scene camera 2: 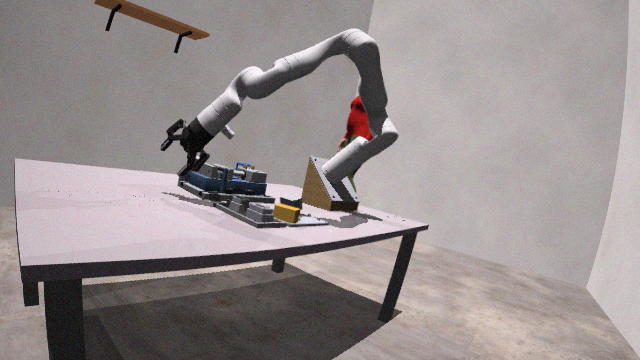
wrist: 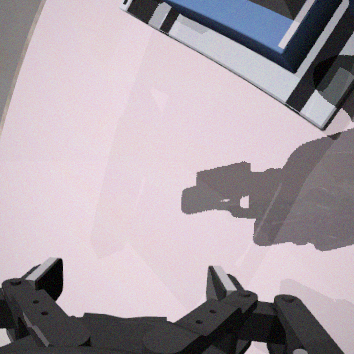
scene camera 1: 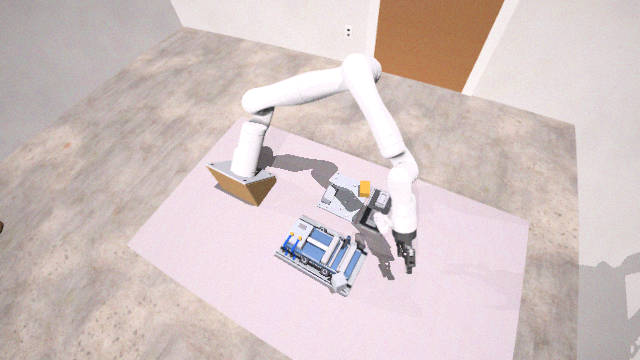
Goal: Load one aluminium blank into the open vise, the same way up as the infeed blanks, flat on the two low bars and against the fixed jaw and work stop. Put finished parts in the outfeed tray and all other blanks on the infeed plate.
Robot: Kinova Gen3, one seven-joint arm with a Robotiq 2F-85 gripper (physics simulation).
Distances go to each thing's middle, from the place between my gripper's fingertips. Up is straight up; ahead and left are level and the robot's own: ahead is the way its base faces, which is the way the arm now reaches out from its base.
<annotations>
The infeed plate [scene camera 1: 345, 184] lies 29 cm behind my hand, 22 cm to the left of it and 9 cm below it.
</annotations>
